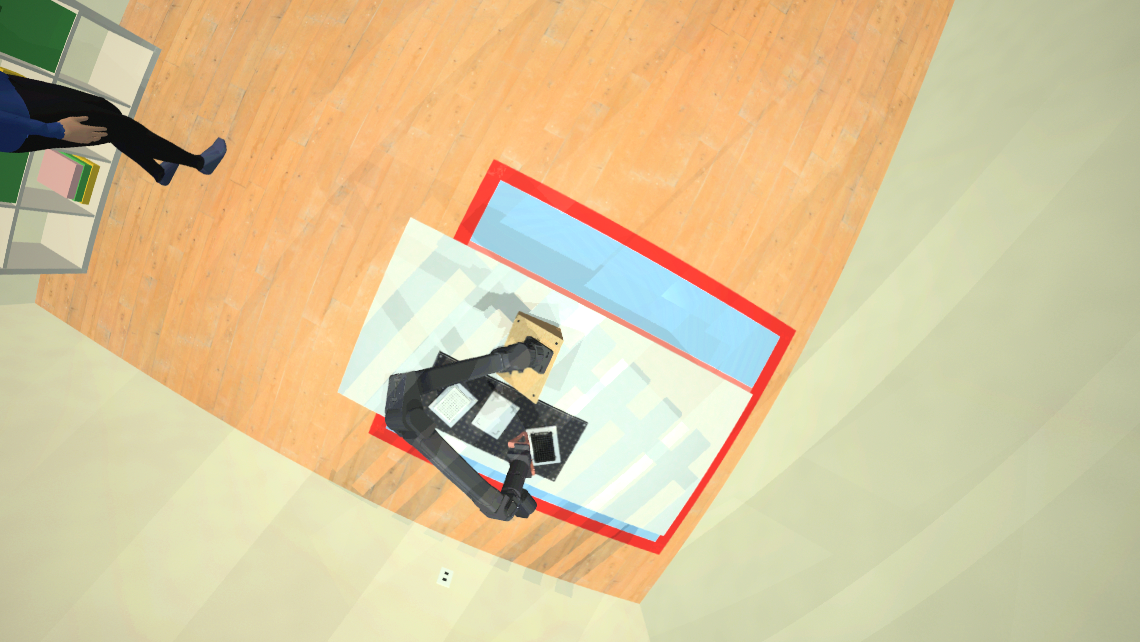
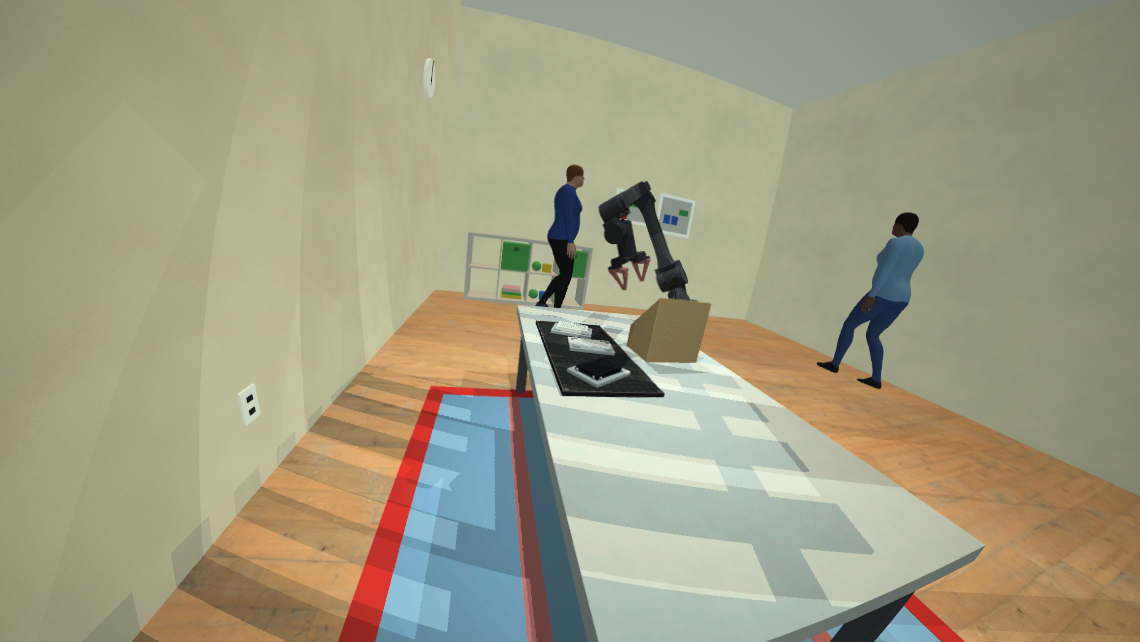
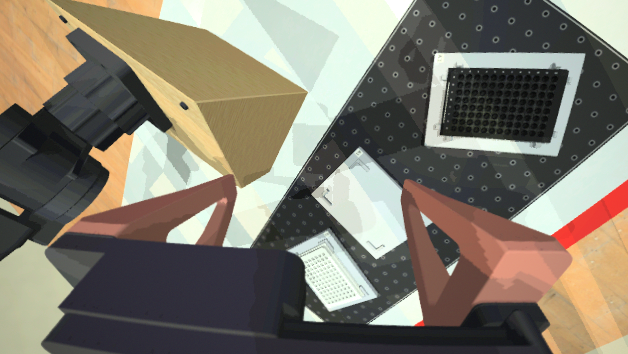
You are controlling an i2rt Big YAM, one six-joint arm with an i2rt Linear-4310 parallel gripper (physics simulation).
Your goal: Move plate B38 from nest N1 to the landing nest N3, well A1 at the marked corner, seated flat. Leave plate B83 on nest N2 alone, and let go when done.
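A black well plate point(image 1: 544, 447) point(image 2: 599, 367) point(image 3: 504, 104) lies in a white nest point(image 1: 545, 430) point(image 3: 500, 60) at one end of the row. A white well plate point(image 1: 453, 404) point(image 2: 571, 327) point(image 3: 330, 275) lies in the nest at the other end. The middle nest point(image 1: 494, 414) point(image 2: 591, 345) point(image 3: 370, 205) is empty and turned at an angle, with raised corner brackets. Plate and nest names are too small to read; a corner mark shows on the black plate's nest. My gripper point(image 1: 522, 452) point(image 2: 631, 283) point(image 3: 317, 186) is open and empty, high above the board.
The nests stand on a black perforated board point(image 1: 570, 426) point(image 2: 638, 386) point(image 3: 480, 180) on a pale table point(image 1: 686, 446) point(image 2: 702, 510). A wooden block point(image 1: 522, 386) point(image 2: 674, 334) point(image 3: 250, 130) carries the arm's base beside the board. Two people stand in the room beyond the table.
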